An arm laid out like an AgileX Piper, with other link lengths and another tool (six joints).
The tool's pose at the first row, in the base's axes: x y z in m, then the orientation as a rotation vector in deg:
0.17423, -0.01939, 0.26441, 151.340, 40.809, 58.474
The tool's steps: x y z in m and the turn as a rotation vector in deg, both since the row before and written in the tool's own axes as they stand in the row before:
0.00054, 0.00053, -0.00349, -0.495, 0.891, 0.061
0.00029, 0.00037, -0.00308, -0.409, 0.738, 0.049
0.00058, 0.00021, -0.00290, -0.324, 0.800, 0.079
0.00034, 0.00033, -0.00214, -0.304, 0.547, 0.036
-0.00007, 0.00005, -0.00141, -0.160, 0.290, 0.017
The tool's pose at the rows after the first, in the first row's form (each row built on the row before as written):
0.17240, -0.01946, 0.26748, 150.663, 40.577, 59.772
0.17058, -0.01954, 0.27001, 150.095, 40.385, 60.841
0.16898, -0.01934, 0.27250, 149.588, 40.228, 61.993
0.16778, -0.01939, 0.27433, 149.157, 40.082, 62.779
0.16674, -0.01943, 0.27528, 148.927, 40.008, 63.194

